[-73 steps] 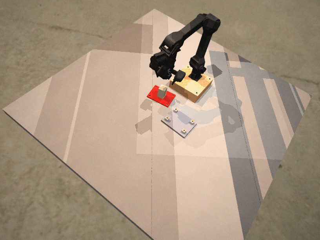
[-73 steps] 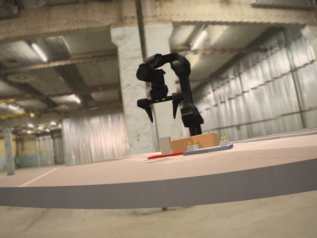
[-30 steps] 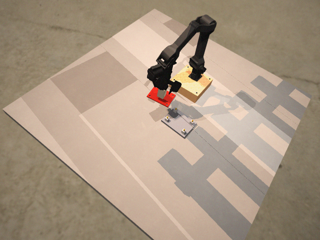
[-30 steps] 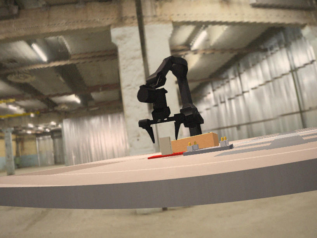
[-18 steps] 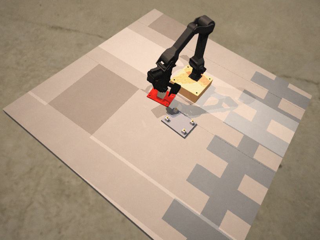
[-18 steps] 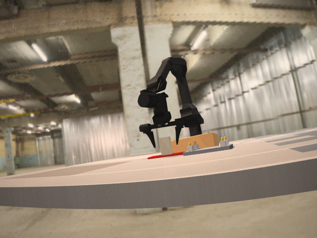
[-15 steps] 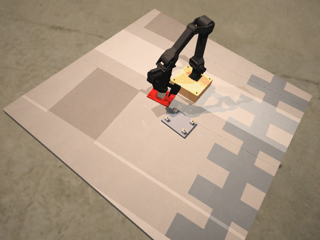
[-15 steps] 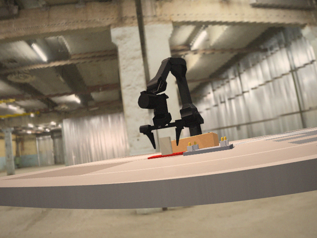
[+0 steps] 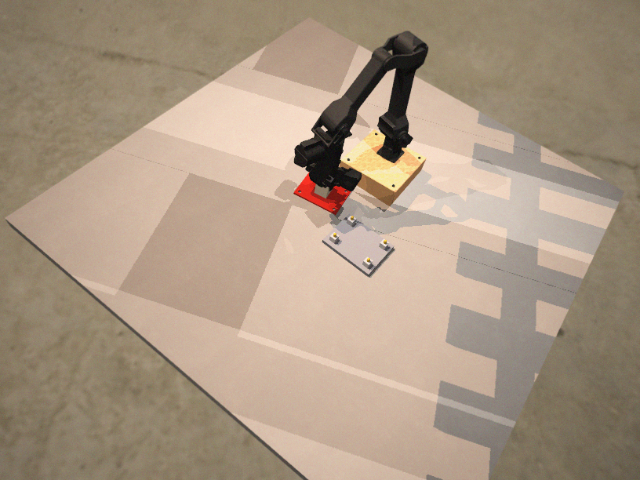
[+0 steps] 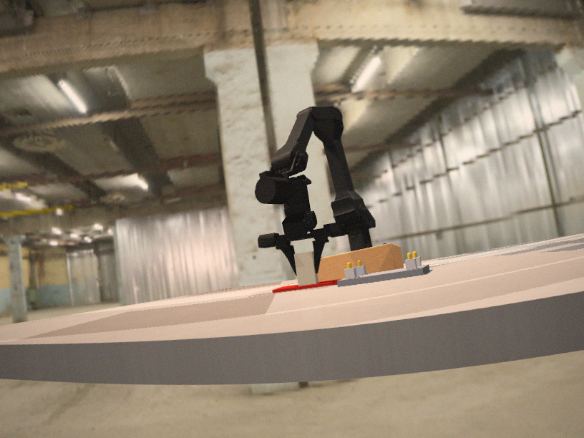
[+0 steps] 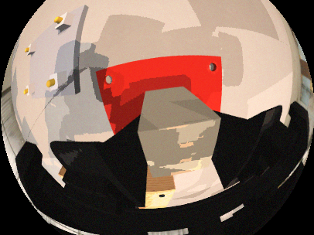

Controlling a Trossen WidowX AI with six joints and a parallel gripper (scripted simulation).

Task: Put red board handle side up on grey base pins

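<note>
Right now the grey base is 8 cm ahead of my gripper tip, 18 cm to the left of it and 2 cm below it. The rest, counted from my gripper tip: red board: 1 cm below.
</note>
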